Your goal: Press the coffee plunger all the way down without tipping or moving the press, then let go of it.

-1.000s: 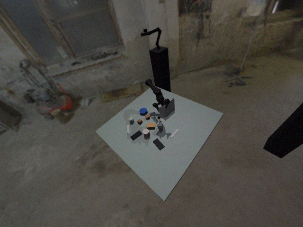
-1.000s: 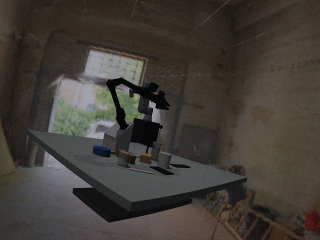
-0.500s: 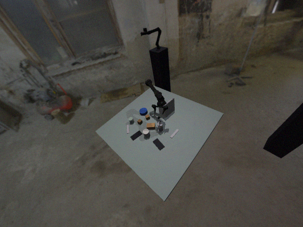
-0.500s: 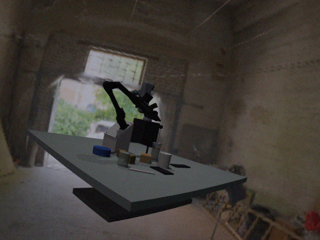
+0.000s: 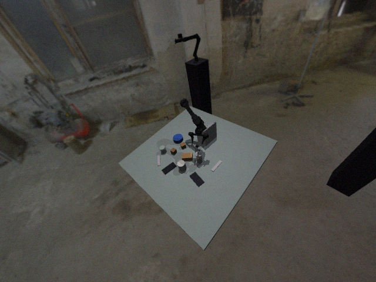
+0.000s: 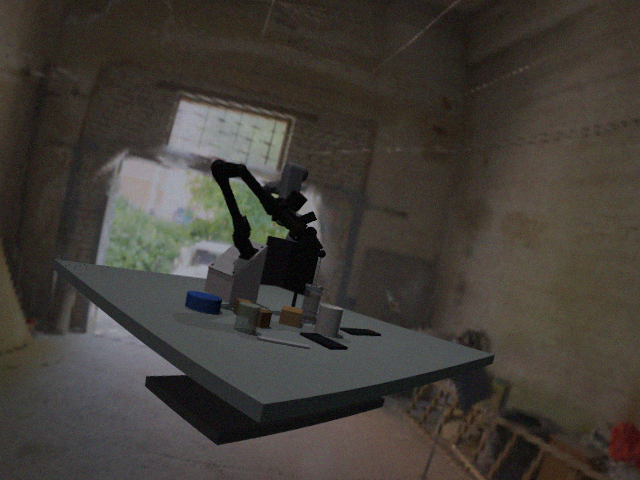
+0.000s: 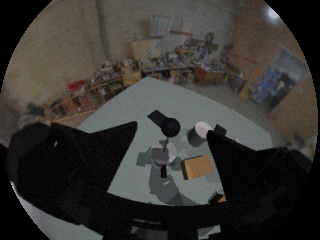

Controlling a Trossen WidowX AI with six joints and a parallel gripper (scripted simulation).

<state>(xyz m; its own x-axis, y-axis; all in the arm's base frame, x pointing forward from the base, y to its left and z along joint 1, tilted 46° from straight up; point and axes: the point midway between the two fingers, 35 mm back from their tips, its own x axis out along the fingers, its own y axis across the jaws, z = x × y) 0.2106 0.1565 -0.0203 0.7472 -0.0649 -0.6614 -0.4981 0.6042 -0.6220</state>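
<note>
Right now my gripper tip is 15 cm above the coffee press. From my gripper tip the other things lie so: blue disc 42 cm to the right, 25 cm below, 5 cm behind; white cylinder 23 cm below, 19 cm ahead, 7 cm to the right; orange block 25 cm below, 13 cm to the right, 6 cm ahead.
</note>
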